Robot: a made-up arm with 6 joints. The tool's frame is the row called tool. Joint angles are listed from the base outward.
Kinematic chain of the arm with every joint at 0, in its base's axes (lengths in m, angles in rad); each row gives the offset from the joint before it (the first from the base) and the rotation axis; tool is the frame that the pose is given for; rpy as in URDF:
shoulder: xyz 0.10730 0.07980 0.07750 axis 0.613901 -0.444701 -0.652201
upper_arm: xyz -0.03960 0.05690 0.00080 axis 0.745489 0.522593 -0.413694
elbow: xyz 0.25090 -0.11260 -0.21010 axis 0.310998 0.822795 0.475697
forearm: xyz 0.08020 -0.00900 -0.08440 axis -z
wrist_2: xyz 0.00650 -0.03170 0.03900 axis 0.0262 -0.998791 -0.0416
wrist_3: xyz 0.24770 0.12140 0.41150 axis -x
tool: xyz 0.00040 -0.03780 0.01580 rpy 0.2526 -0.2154 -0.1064
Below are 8 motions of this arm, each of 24 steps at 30 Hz.
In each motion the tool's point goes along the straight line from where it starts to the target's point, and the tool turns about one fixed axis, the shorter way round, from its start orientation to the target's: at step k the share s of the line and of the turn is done. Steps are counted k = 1, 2, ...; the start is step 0. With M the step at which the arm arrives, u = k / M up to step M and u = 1 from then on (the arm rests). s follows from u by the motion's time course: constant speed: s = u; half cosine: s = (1 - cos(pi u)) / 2; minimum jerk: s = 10 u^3 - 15 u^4 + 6 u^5.
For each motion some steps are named. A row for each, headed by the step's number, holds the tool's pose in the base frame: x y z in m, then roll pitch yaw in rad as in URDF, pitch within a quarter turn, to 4 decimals.
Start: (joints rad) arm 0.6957 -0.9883 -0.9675 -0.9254 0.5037 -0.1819
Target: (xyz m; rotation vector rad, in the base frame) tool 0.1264 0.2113 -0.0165 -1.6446 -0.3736 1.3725
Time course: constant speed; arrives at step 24
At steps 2, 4, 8, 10, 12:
2: 0.0847 0.2767 0.1581 -1.6552 -0.4386 1.5991
4: 0.0885 0.2707 0.1422 -1.6178 -0.3438 1.5461
8: 0.0961 0.2588 0.1105 -1.5608 -0.1497 1.4545
10: 0.0999 0.2529 0.0946 -1.5396 -0.0510 1.4136
12: 0.1037 0.2470 0.0787 -1.5223 0.0485 1.3749

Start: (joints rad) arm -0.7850 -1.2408 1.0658 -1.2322 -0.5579 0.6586
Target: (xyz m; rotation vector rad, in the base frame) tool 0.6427 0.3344 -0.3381 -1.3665 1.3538 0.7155
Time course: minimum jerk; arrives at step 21
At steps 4, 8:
4: -0.0173 0.4165 -0.2938 1.3339 0.7114 -2.6047
8: 0.1456 0.3962 -0.3047 1.6189 0.9481 -2.5840

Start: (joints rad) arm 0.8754 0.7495 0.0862 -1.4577 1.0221 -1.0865
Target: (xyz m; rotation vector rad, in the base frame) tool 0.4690 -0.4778 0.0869 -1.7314 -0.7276 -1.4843
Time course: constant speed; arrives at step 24
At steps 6, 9, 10, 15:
6: 0.2356 -0.2618 -0.1346 -2.3373 -0.7691 -1.0983
9: 0.2745 -0.2978 -0.0977 -2.2363 -0.8583 -0.9751
10: 0.2875 -0.3098 -0.0854 -2.2041 -0.8898 -0.9343
15: 0.3523 -0.3698 -0.0239 -2.0571 -1.0587 -0.7279

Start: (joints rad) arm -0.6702 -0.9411 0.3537 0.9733 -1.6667 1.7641
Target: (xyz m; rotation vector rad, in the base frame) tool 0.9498 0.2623 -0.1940 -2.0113 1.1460 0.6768
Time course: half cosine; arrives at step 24
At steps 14, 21, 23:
14: 0.9442 0.2372 -0.2163 -2.7032 0.8403 -0.9098
21: 0.9492 0.2597 -0.1963 -2.6577 0.8145 -0.8311
23: 0.9497 0.2620 -0.1943 -2.6533 0.8117 -0.8234

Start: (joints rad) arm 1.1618 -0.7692 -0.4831 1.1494 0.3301 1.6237
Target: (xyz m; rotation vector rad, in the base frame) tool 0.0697 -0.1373 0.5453 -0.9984 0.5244 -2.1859
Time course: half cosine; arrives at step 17
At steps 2, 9, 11, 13, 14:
2: 0.0008 -0.0210 0.4838 -0.3009 -0.4995 -2.5621
9: 0.0373 -0.0826 0.5164 -0.5403 -0.5359 -2.3550
11: 0.0499 -0.1039 0.5277 -0.6250 -0.5382 -2.2814
13: 0.0604 -0.1216 0.5370 -0.6952 -0.5360 -2.2203
14: 0.0644 -0.1283 0.5405 -0.7218 -0.5342 -2.1972

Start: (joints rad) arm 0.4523 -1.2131 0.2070 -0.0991 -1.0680 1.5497
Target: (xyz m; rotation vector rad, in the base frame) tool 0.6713 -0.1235 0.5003 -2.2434 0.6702 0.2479
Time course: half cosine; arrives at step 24
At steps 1, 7, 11, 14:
1: 0.9214 0.2566 0.2986 -2.1044 0.4933 -0.1600
7: 0.8733 0.1835 0.3374 -2.1657 0.4778 -0.2160
11: 0.8133 0.0923 0.3858 -2.2401 0.4543 -0.2836
14: 0.7644 0.0180 0.4252 -2.2986 0.4319 -0.3365

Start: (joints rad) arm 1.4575 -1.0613 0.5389 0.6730 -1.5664 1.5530
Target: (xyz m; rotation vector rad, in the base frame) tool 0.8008 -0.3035 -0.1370 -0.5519 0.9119 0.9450
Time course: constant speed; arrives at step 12
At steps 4, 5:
4: 0.6652 -0.5509 -0.0212 -0.2343 0.9570 0.1653
5: 0.6821 -0.5200 -0.0357 -0.2173 0.9696 0.2654

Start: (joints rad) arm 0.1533 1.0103 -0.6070 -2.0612 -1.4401 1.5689
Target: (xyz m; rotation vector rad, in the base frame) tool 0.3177 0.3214 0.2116 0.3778 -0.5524 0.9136
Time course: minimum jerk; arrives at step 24
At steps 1, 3, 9, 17, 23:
1: 0.2835 0.6802 -0.2367 -0.9504 0.7744 1.6798
3: 0.2840 0.6746 -0.2298 -0.9379 0.7492 1.6786
9: 0.2929 0.5816 -0.1135 -0.7453 0.3282 1.6105
17: 0.3125 0.3761 0.1433 -0.1677 -0.4918 1.1562
23: 0.3177 0.3216 0.2113 0.0930 -0.6387 0.9177

